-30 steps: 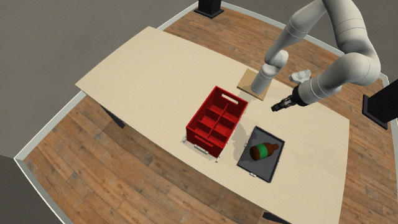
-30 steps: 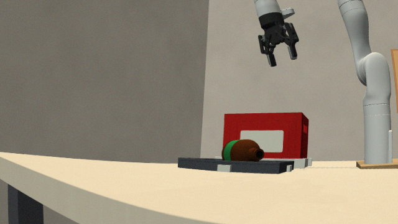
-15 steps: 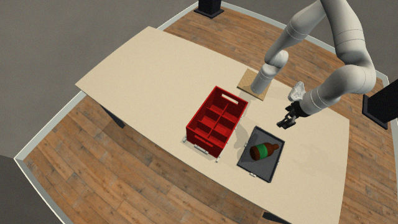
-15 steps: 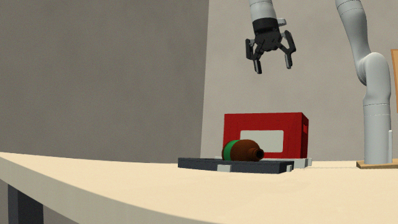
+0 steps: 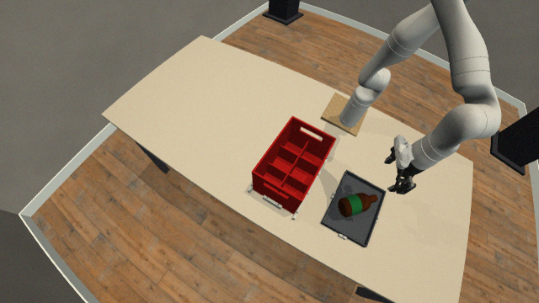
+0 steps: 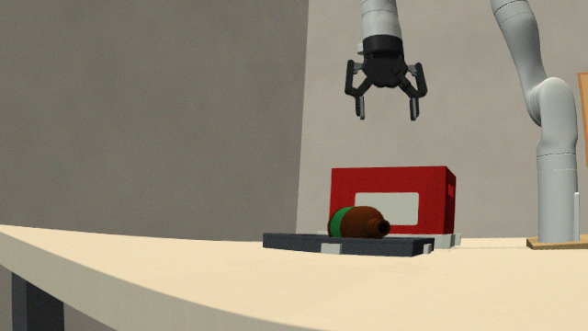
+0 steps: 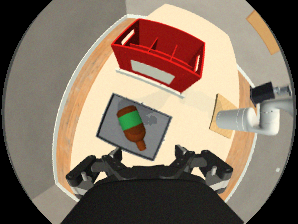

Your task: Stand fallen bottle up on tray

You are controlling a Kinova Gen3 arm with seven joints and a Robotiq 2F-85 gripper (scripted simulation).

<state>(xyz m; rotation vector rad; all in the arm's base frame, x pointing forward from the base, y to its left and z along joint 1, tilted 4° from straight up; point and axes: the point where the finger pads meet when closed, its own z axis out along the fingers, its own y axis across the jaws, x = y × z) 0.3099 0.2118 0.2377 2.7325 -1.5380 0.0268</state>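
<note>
Right now my hand is 40 mm short of the brown bottle and 190 mm above it. Round my hand: dark grey tray (50 mm ahead, 220 mm below); red crate (90 mm ahead, 290 mm to the right, 150 mm below).
</note>
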